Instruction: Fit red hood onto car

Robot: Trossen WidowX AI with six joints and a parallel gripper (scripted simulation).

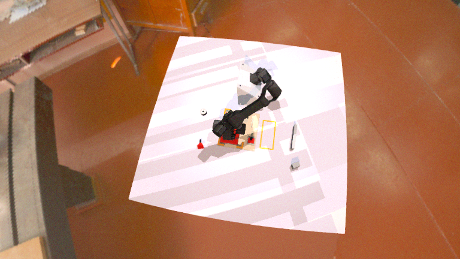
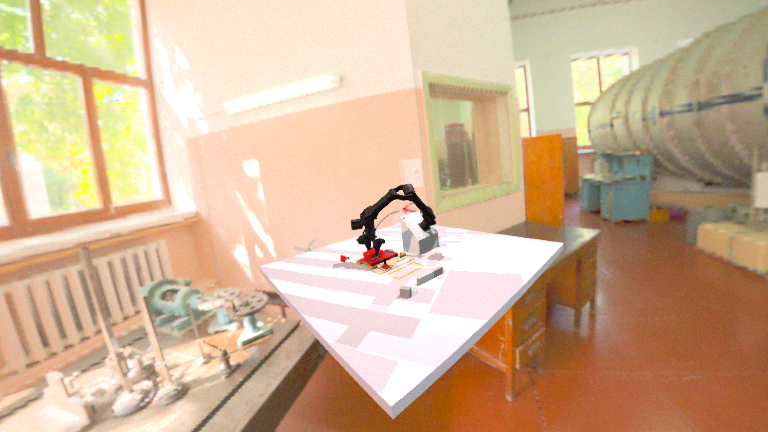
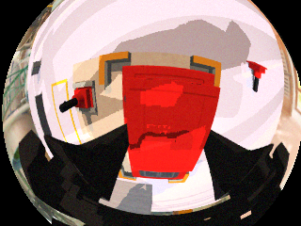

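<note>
Right now the beige jig is 40 mm to the left of my gripper tip, 40 mm below it and 40 mm behind it. Round my gripper tip: grey bar: 390 mm to the left, 30 mm below; red hood: 10 mm above; white ring: 190 mm to the right, 140 mm behind, 40 mm below.
</note>
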